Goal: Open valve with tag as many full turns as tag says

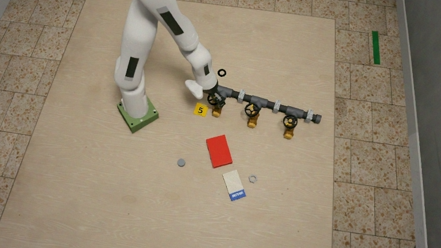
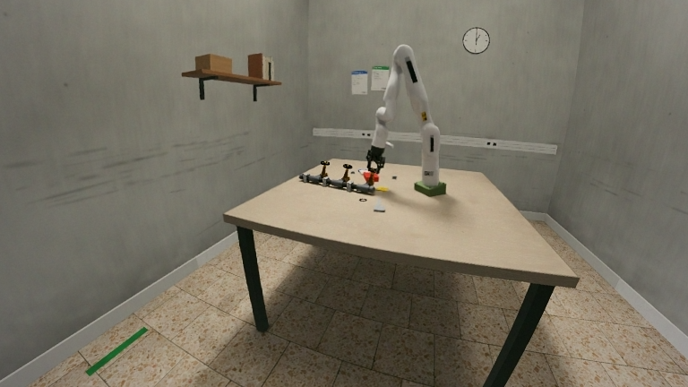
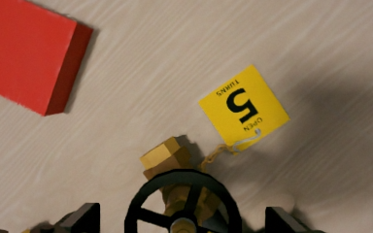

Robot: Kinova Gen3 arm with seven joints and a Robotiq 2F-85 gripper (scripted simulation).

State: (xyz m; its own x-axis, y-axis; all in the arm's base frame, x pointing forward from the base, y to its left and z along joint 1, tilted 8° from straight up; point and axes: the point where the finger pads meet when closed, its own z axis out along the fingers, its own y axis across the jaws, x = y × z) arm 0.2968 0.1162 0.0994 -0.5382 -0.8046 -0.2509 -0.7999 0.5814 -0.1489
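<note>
Now: the yellow tag 60 mm behind my hand, 10 mm to the right of it and 110 mm below it. From my hand the other things lie so: blue card: 180 mm ahead, 290 mm to the right, 100 mm below; red block: 80 mm ahead, 180 mm to the right, 100 mm below; grey disc: 50 mm behind, 270 mm to the right, 100 mm below.
</note>
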